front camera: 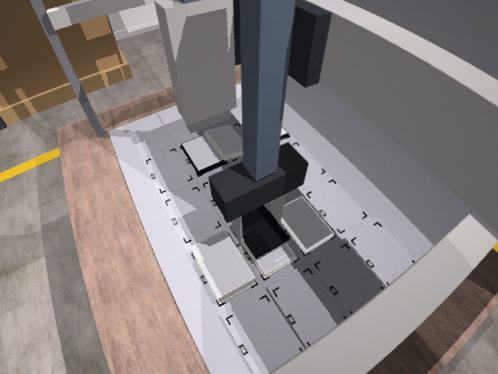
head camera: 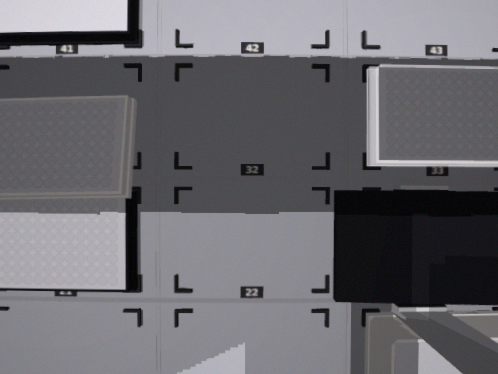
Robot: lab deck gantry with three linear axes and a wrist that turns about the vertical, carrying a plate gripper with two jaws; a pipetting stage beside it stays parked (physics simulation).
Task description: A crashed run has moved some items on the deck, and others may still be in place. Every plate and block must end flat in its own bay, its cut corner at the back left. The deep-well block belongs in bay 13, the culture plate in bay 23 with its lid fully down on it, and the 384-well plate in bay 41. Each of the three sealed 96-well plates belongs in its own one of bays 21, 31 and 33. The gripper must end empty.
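Note:
My gripper is down over bay 23, its jaws against both long sides of the black lid. The lid is offset toward bay 22, looks slightly raised, and leaves one end of the culture plate bare. The deep-well block is at bay 13. A sealed plate lies in bay 33. Another with a black skirt is in bay 21. A third lies askew at bay 31, overlapping it. The 384-well plate is at bay 41.
The grey pipetting stage stands behind the plates at bays 21 and 31. The gantry column hides part of the far deck. Bay marks for 22, 32 and 42 show between the plates. Cut corners are hard to make out.

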